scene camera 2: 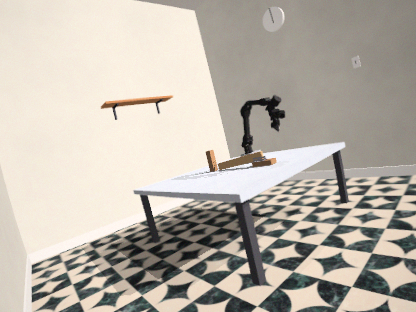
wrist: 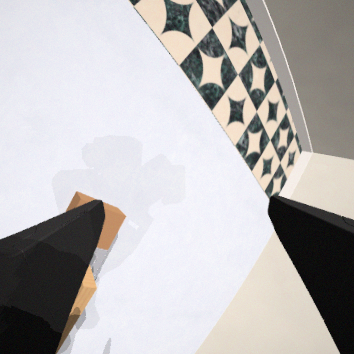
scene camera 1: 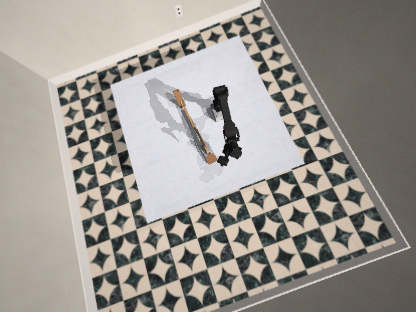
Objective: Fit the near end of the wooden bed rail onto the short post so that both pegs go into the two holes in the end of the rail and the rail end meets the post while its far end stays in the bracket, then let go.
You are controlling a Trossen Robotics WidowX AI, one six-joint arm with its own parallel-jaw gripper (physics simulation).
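Pixels of known places: gripper, fingertip midpoint: [scene camera 2: 278,128] [wrist: 187,206]; arm's base, origin of the base link: [scene camera 2: 249,152] [scene camera 1: 219,107].
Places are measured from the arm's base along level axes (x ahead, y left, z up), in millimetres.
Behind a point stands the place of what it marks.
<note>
The wooden bed rail [scene camera 1: 196,128] {z 3, x 230, y 103 mm} [scene camera 2: 239,160] {z -20, x 246, y 109 mm} [wrist: 86,291] {z 23, x 208, y 301 mm} runs between the post and the bracket block. The short post [scene camera 1: 178,97] {z 72, x 279, y -163 mm} [scene camera 2: 211,160] {z 16, x 298, y -166 mm} stands upright by the rail's near end. A narrow gap seems to show between them in scene camera 2; pegs and holes are too small to tell. The rail's far end is at the grey bracket [wrist: 100,257] {z -42, x 240, y 320 mm} on a flat wooden block [scene camera 1: 212,159] {z -44, x 195, y 373 mm} [scene camera 2: 265,162] {z -57, x 241, y 352 mm} [wrist: 114,226] {z -44, x 229, y 374 mm}; its seating is unclear. My gripper [scene camera 1: 222,161] {z 157, x 131, y 448 mm} [scene camera 2: 276,128] {z 157, x 131, y 448 mm} [wrist: 187,206] {z 157, x 131, y 448 mm} is open and empty, high above the table beside the block. Its left finger hides part of the rail.
The white table [scene camera 1: 175,200] {z -80, x 579, y 573 mm} [scene camera 2: 200,189] {z -80, x 786, y 292 mm} [wrist: 150,75] {z -80, x 136, y 599 mm} carries the parts and the arm's base [scene camera 1: 220,92] [scene camera 2: 247,148] {z 42, x 28, y 16 mm}, which stands to one side of the rail. The arm casts shadows across the rail and the table. A wooden wall shelf [scene camera 2: 137,101] is farther off.
</note>
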